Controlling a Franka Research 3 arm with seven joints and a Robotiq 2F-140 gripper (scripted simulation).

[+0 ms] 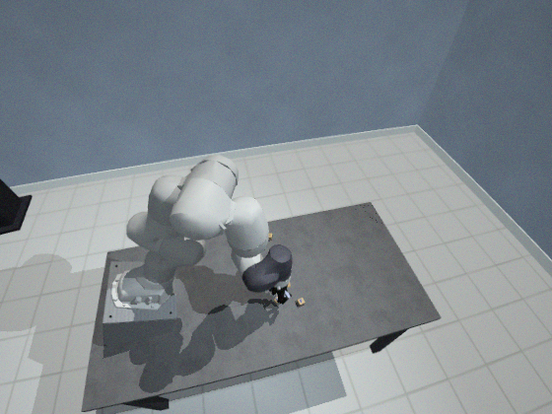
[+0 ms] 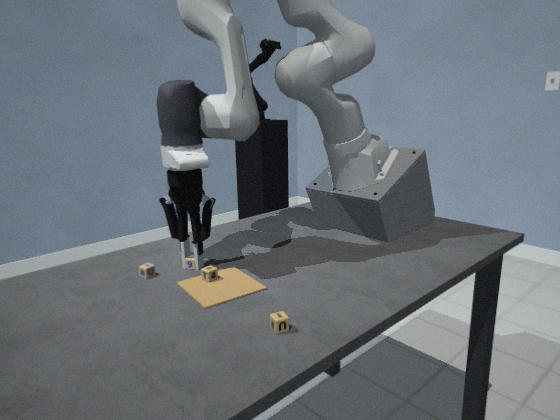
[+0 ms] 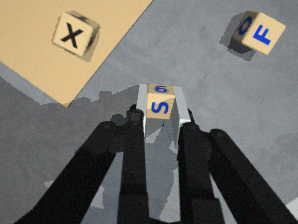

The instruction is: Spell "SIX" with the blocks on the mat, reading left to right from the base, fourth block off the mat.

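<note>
My hand is 3 cm short of the tan mat, 13 cm to the right of it and 3 cm above it.
</note>
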